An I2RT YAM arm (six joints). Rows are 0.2 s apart.
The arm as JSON. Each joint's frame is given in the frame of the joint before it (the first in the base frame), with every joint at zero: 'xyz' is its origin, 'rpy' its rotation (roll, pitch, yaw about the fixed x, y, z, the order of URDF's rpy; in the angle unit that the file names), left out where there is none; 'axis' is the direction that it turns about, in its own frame. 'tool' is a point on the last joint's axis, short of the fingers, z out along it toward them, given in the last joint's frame.
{
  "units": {
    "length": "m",
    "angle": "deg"
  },
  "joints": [
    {
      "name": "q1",
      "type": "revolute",
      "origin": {
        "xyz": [
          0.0,
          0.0,
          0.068
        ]
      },
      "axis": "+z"
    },
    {
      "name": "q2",
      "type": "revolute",
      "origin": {
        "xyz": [
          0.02,
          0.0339,
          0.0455
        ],
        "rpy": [
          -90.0,
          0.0,
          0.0
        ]
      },
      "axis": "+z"
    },
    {
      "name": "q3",
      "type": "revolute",
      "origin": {
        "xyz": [
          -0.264,
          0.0,
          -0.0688
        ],
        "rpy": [
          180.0,
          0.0,
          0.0
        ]
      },
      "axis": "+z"
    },
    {
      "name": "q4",
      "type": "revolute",
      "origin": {
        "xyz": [
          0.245,
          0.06,
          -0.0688
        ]
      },
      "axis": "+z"
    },
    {
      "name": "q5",
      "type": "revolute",
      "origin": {
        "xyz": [
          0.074,
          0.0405,
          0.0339
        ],
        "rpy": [
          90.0,
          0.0,
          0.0
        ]
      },
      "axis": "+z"
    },
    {
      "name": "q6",
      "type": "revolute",
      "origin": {
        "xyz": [
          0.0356,
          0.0,
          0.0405
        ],
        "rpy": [
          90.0,
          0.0,
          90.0
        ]
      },
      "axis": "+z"
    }
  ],
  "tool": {
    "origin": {
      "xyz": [
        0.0,
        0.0,
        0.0
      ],
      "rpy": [
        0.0,
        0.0,
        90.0
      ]
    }
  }
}
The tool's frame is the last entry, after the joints.
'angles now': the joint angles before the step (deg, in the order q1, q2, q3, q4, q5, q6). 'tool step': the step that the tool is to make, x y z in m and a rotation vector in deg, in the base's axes. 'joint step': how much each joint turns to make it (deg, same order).
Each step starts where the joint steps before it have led.
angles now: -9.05 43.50 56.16 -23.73 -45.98 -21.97
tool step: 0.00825 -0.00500 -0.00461 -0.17 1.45 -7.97
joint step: 0.00 0.88 -0.70 1.23 7.89 1.57
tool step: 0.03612 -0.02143 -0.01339 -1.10 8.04 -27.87
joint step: 0.00 7.38 1.49 0.08 27.58 5.01
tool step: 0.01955 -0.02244 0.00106 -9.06 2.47 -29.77
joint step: 0.00 5.62 2.63 1.94 31.19 0.19
